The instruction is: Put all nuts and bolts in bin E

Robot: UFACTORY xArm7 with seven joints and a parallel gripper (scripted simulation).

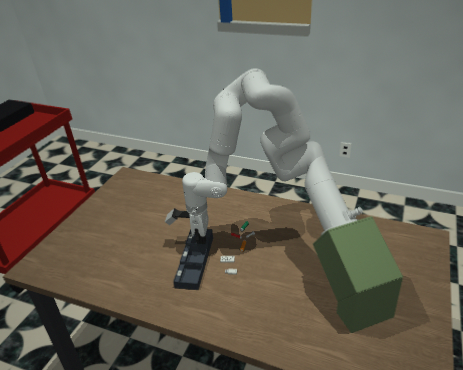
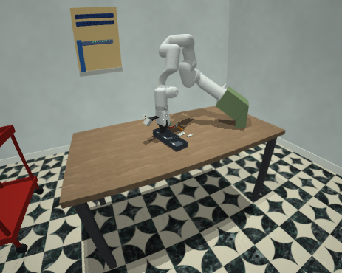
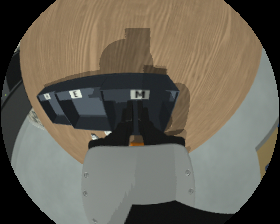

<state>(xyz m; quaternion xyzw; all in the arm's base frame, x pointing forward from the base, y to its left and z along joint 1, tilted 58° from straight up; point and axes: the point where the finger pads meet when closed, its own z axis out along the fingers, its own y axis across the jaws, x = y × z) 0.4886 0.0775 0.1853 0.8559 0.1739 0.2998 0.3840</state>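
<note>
Now: hand 80 mm to the right of the bin, 10 mm short of it and 10 mm above it. The rest, counted from my hand: red piece: 120 mm behind, 70 mm to the right, 30 mm below; then white dotted tile: 110 mm behind, 60 mm to the left, 30 mm below; then orange piece: 160 mm behind, 30 mm below, 20 mm to the right.
</note>
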